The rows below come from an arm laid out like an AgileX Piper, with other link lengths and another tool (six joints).
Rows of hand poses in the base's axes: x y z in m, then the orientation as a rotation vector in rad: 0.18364, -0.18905, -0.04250, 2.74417, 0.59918, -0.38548; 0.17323, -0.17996, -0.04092, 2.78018, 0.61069, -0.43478; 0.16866, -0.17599, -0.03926, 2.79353, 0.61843, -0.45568; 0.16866, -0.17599, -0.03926, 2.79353, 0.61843, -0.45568; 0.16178, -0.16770, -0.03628, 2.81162, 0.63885, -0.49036; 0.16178, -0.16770, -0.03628, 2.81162, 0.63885, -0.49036; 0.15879, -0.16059, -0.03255, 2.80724, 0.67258, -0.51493; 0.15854, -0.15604, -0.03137, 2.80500, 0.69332, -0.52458; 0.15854, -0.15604, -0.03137, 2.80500, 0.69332, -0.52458; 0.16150, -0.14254, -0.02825, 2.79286, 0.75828, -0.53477; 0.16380, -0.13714, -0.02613, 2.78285, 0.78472, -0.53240
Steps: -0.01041, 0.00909, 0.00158, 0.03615, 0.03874, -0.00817; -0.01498, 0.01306, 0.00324, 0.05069, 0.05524, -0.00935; -0.01498, 0.01306, 0.00324, 0.05069, 0.05524, -0.00935; -0.02186, 0.02135, 0.00622, 0.07341, 0.08315, -0.00557; -0.02186, 0.02135, 0.00622, 0.07341, 0.08315, -0.00557; -0.02485, 0.02846, 0.00995, 0.07916, 0.10431, 0.01347; -0.02510, 0.03301, 0.01113, 0.08329, 0.11366, 0.02567; -0.02510, 0.03301, 0.01113, 0.08329, 0.11366, 0.02567; -0.02214, 0.04651, 0.01425, 0.09204, 0.12915, 0.06758; -0.01984, 0.05191, 0.01637, 0.09116, 0.13080, 0.08682
